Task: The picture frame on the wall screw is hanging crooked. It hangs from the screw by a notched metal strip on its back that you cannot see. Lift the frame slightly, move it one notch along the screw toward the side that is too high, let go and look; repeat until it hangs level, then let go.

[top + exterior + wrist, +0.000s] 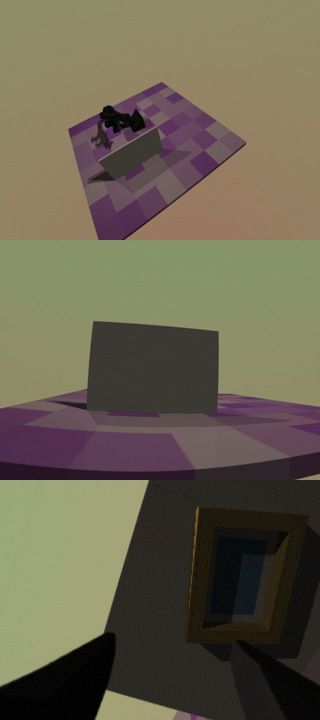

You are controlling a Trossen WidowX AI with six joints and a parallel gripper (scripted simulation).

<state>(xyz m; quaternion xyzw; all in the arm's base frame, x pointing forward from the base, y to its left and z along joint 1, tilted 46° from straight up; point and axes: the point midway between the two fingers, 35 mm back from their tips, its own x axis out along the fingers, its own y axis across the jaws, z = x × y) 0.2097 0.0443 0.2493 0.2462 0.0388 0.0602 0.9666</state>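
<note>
The picture frame is 20 cm ahead of my gripper tip, 9 cm below it and 2 cm to the left of it. From my gripper tip the other things lie so: wall panel: 21 cm ahead, 10 cm below, 3 cm to the left.
</note>
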